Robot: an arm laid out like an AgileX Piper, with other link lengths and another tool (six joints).
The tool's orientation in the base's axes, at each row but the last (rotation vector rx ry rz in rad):
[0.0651 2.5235 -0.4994]
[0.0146 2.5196 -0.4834]
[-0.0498 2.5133 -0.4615]
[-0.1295 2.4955 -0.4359]
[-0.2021 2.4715 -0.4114]
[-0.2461 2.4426 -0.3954]
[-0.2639 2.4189 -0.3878]
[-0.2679 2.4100 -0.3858]
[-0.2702 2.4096 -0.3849]
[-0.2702 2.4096 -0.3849]
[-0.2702 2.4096 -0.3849]
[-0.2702 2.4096 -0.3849]
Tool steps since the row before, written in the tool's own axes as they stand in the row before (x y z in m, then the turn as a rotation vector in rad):
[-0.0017 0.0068 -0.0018 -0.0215 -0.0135 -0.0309]
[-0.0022 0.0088 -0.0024 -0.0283 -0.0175 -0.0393]
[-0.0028 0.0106 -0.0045 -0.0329 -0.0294 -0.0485]
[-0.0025 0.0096 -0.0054 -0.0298 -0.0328 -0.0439]
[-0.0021 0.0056 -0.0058 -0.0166 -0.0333 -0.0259]
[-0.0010 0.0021 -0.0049 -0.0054 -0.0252 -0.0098]
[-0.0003 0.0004 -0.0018 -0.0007 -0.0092 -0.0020]
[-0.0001 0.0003 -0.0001 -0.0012 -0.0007 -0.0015]
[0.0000 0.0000 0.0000 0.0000 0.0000 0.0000]
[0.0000 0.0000 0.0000 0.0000 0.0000 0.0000]
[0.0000 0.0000 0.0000 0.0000 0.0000 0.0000]
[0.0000 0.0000 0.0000 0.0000 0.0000 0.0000]
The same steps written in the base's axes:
[0.0015 0.0071 0.0000 0.0000 0.0000 0.0400]
[0.0016 0.0093 0.0001 0.0008 -0.0003 0.0515]
[0.0005 0.0118 0.0014 -0.0012 -0.0079 0.0651]
[-0.0010 0.0110 0.0023 -0.0011 -0.0130 0.0610]
[-0.0021 0.0072 0.0037 -0.0008 -0.0210 0.0402]
[-0.0025 0.0033 0.0035 0.0000 -0.0200 0.0190]
[-0.0010 0.0008 0.0014 0.0001 -0.0080 0.0050]
[0.0000 0.0003 0.0000 0.0000 0.0000 0.0020]
[0.0000 0.0000 0.0000 0.0000 0.0000 0.0000]
[0.0000 0.0000 0.0000 0.0000 0.0000 0.0000]
[0.0000 0.0000 0.0000 0.0000 0.0000 0.0000]
[0.0000 0.0000 0.0000 0.0000 0.0000 0.0000]

